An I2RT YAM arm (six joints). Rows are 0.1 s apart.
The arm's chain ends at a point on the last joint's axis. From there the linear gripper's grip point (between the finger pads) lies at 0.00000 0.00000 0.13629 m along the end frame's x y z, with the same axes.
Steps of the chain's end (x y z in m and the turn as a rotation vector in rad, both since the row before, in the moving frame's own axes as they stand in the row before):
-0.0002, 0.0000, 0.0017, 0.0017, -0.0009, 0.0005
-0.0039, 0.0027, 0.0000, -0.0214, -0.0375, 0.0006
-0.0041, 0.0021, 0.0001, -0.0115, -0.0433, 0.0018
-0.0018, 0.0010, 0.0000, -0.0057, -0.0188, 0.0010
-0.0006, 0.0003, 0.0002, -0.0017, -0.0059, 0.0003
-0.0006, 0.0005, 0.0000, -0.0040, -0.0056, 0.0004
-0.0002, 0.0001, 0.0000, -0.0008, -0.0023, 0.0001
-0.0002, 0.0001, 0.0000, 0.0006, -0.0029, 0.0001
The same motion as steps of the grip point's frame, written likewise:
-0.0003, -0.0002, 0.0017, 0.0017, -0.0009, 0.0005
-0.0090, 0.0056, -0.0001, -0.0214, -0.0375, 0.0006
-0.0100, 0.0037, 0.0000, -0.0115, -0.0433, 0.0018
-0.0044, 0.0018, 0.0000, -0.0057, -0.0188, 0.0010
-0.0014, 0.0005, 0.0002, -0.0017, -0.0059, 0.0003
-0.0014, 0.0010, 0.0000, -0.0040, -0.0056, 0.0004
-0.0005, 0.0002, 0.0000, -0.0008, -0.0023, 0.0001
-0.0006, 0.0000, 0.0000, 0.0006, -0.0029, 0.0001

